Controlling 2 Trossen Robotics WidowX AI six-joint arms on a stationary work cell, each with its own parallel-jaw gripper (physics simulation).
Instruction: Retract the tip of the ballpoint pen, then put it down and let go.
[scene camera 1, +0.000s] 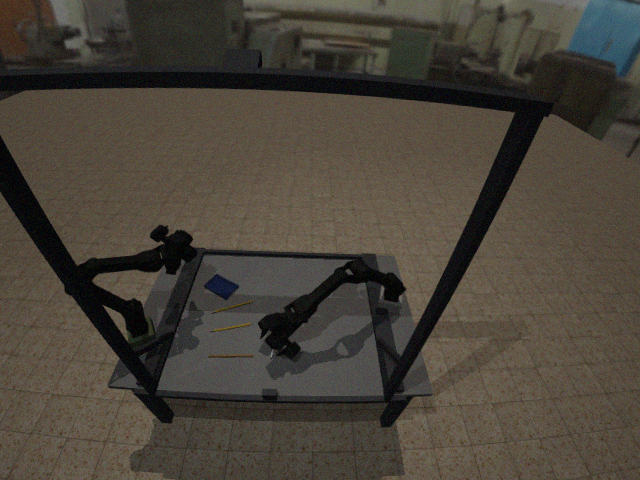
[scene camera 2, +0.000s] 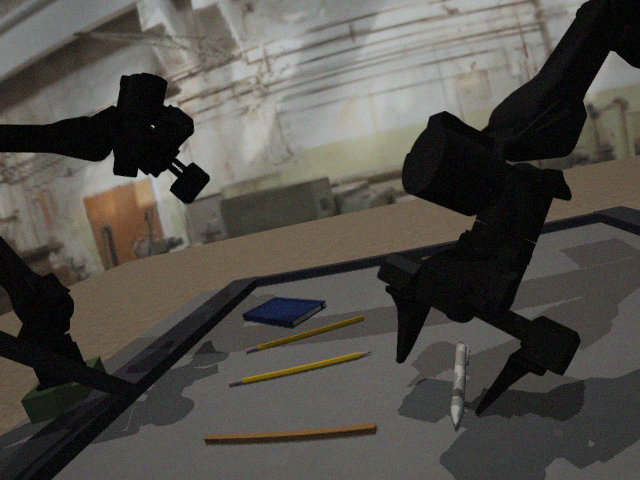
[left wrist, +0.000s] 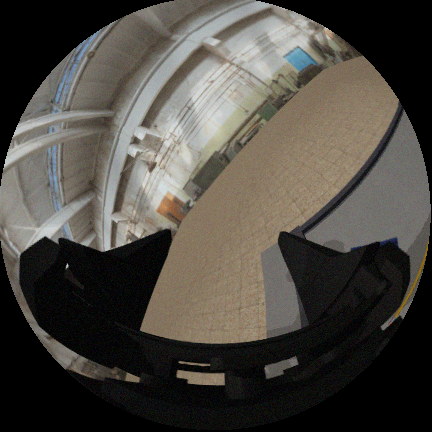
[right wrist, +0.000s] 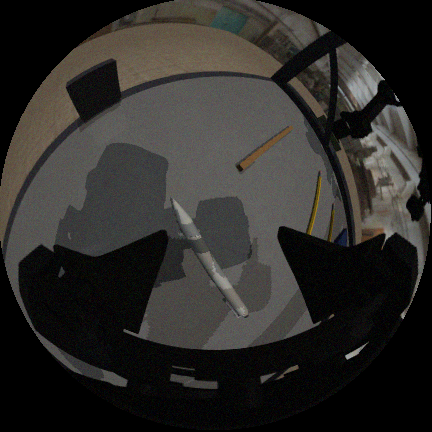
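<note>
The ballpoint pen, white and grey with a clip, lies on the grey table top. Its cone end points toward the lower edge in scene camera 2 and to the upper left in the right wrist view. I cannot tell whether the writing point is out. My right gripper is open above the table, with a finger on either side of the pen and nothing held. My left gripper is open and empty, raised beyond the table's left side in scene camera 1.
Two yellow pencils and an orange-brown stick lie left of the pen in scene camera 2. A blue notebook lies farther back. Dark frame posts stand at the table's sides.
</note>
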